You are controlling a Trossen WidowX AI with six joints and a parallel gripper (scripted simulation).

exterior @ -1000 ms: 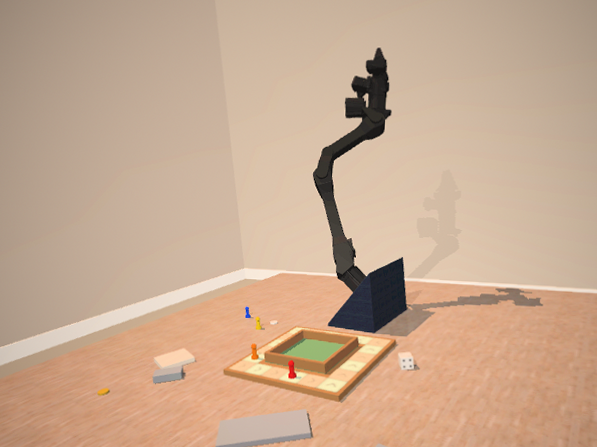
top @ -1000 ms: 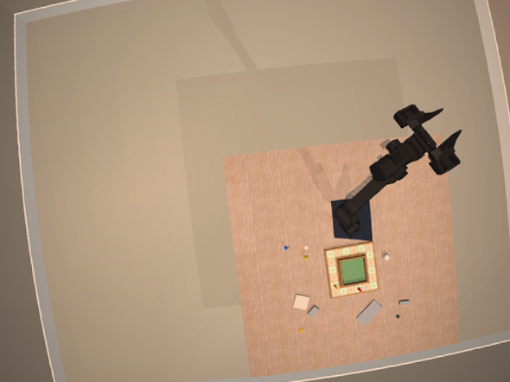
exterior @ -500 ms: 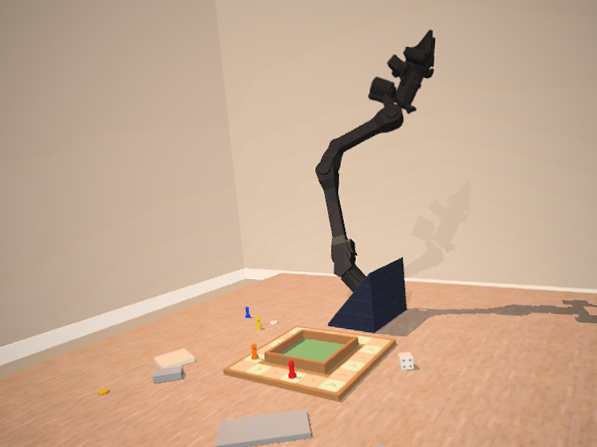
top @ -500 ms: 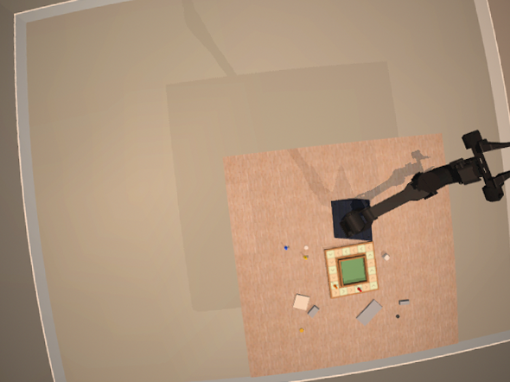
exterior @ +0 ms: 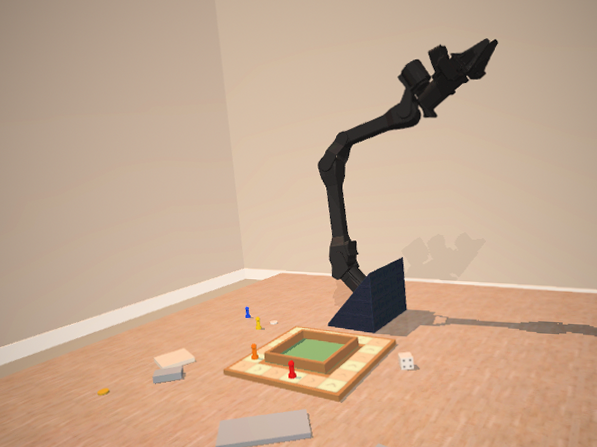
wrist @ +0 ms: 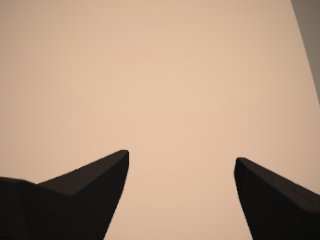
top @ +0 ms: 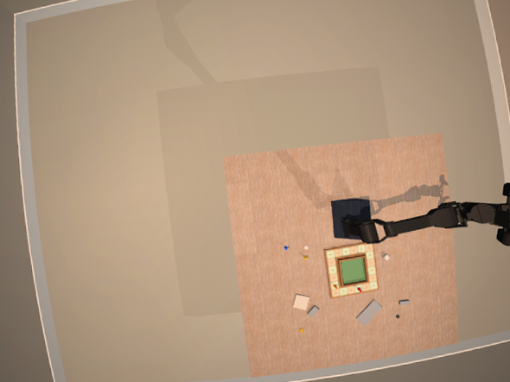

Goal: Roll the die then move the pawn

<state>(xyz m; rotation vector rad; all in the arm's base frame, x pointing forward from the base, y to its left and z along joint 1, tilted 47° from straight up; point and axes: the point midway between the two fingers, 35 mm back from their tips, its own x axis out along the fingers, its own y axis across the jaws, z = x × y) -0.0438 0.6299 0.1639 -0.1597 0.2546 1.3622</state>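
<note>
Right now the white die is 670 mm below my gripper tip, 290 mm ahead of it and 140 mm to the right of it. Round my gripper tip: red pawn 650 mm below, 450 mm ahead, 320 mm to the right; then green tray 670 mm below, 340 mm to the right, 330 mm ahead; then orange pawn 650 mm below, 450 mm to the right, 400 mm ahead.
</note>
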